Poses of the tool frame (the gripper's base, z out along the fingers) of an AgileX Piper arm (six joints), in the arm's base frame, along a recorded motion.
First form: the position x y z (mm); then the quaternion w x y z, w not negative.
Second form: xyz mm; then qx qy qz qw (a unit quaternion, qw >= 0). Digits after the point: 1 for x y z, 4 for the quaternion.
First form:
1: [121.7, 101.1, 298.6, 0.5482, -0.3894, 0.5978, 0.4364]
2: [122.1, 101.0, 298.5, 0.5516, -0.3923, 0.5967, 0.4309]
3: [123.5, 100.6, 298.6, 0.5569, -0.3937, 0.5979, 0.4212]
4: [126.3, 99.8, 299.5, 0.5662, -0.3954, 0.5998, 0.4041]
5: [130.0, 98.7, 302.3, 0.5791, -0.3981, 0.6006, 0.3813]
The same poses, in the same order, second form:
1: [121.7, 101.1, 298.6, -0.3894, 0.5978, 0.4364, 0.5482]
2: [122.1, 101.0, 298.5, -0.3923, 0.5967, 0.4309, 0.5516]
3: [123.5, 100.6, 298.6, -0.3937, 0.5979, 0.4212, 0.5569]
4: [126.3, 99.8, 299.5, -0.3954, 0.5998, 0.4041, 0.5662]
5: [130.0, 98.7, 302.3, -0.3981, 0.6006, 0.3813, 0.5791]
